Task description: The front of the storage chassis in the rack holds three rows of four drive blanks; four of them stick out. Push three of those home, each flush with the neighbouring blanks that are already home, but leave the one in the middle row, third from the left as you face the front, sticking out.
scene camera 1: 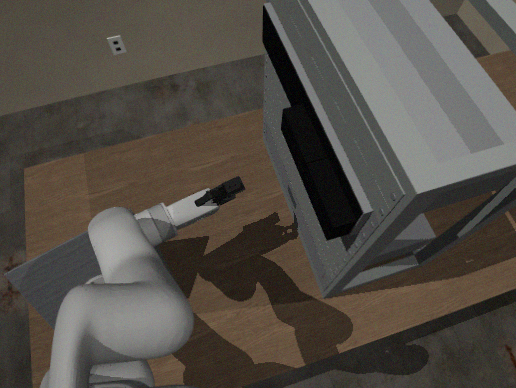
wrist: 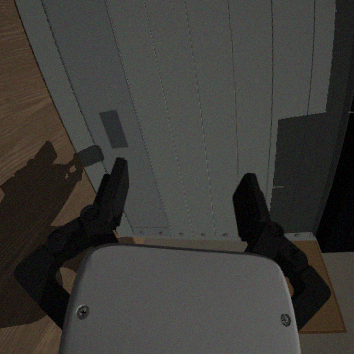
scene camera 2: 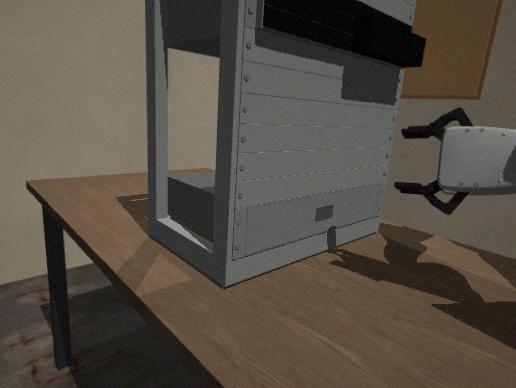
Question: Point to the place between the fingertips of my gripper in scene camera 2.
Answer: At 399,159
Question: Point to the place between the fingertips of my gripper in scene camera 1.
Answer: At 237,187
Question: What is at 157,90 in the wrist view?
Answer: A grey rack.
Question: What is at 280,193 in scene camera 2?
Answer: A grey rack.
